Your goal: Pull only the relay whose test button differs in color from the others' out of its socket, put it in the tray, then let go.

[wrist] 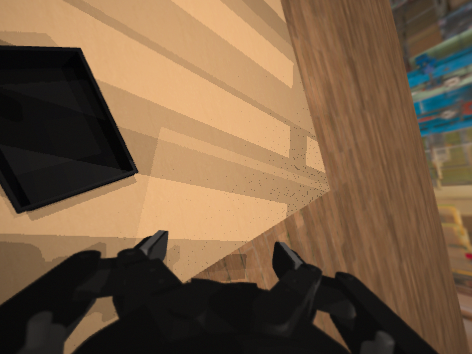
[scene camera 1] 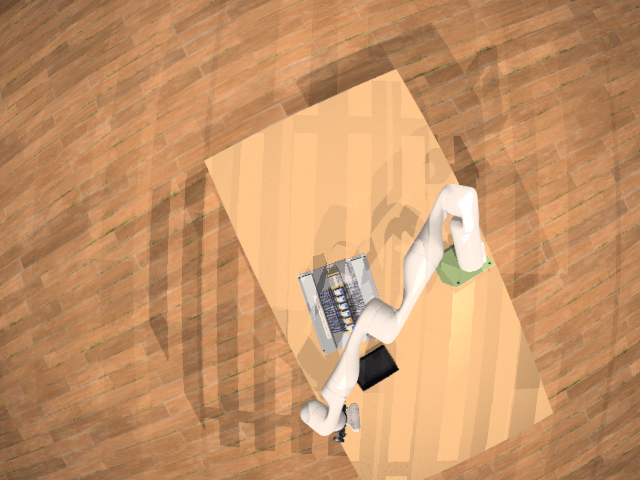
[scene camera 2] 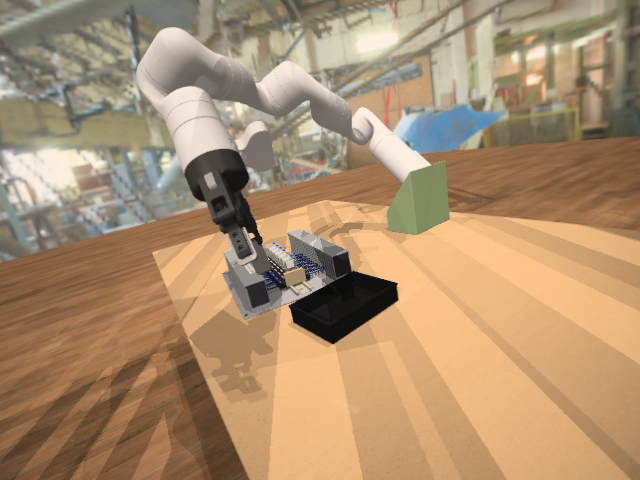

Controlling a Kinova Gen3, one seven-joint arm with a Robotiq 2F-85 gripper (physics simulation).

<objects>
One and the same spot on a grey panel: (scene camera 2: pixel 278 297) is (scene camera 1: pixel 340 338).
</objects>
